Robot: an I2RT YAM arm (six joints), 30 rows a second.
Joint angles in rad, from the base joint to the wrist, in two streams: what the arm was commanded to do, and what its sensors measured. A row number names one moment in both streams.
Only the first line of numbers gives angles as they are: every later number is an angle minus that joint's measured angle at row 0.
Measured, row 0: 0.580, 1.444, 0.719, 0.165, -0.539, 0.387
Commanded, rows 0 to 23: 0.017, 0.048, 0.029, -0.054, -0.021, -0.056; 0.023, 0.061, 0.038, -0.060, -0.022, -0.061; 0.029, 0.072, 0.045, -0.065, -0.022, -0.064; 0.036, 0.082, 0.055, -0.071, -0.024, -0.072; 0.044, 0.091, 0.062, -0.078, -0.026, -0.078; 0.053, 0.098, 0.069, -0.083, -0.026, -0.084; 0.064, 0.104, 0.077, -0.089, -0.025, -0.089; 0.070, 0.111, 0.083, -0.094, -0.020, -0.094; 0.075, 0.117, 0.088, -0.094, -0.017, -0.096; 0.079, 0.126, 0.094, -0.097, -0.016, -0.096; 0.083, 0.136, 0.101, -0.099, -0.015, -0.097; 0.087, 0.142, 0.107, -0.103, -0.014, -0.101; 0.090, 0.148, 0.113, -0.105, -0.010, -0.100; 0.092, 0.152, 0.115, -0.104, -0.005, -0.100; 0.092, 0.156, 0.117, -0.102, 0.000, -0.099; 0.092, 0.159, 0.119, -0.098, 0.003, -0.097; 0.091, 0.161, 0.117, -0.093, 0.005, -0.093; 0.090, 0.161, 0.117, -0.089, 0.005, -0.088; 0.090, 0.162, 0.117, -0.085, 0.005, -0.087; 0.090, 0.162, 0.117, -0.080, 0.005, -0.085; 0.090, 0.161, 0.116, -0.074, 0.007, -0.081; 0.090, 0.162, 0.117, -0.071, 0.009, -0.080; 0.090, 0.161, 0.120, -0.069, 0.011, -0.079; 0.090, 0.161, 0.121, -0.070, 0.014, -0.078
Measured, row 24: 0.090, 0.158, 0.114, -0.087, -0.009, -0.075
